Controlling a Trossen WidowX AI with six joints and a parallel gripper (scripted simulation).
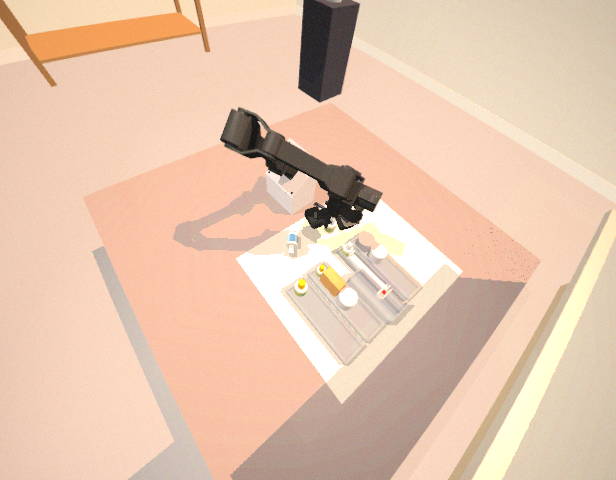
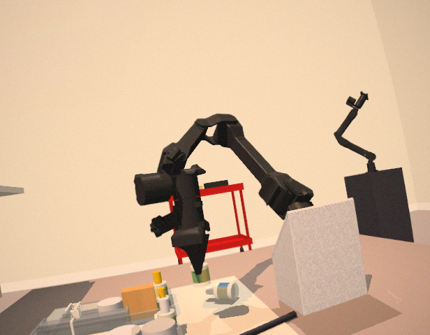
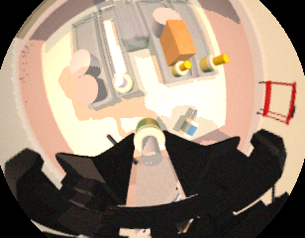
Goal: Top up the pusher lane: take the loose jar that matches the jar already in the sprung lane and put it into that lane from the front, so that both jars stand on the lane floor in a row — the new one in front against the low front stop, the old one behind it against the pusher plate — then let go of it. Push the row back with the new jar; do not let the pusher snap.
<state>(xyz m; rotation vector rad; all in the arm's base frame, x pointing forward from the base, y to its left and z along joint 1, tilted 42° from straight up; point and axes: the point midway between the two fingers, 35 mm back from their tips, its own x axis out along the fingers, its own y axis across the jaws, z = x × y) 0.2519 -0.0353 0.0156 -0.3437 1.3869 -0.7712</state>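
Now: the box 130 mm ahead of my gripper tip, 110 mm to the right of it and 70 mm below it. Round my gripper tip: black rod: 110 mm to the left, 100 mm below, 90 mm behind; then red mark: 270 mm ahead, 40 mm below, 30 mm to the right.
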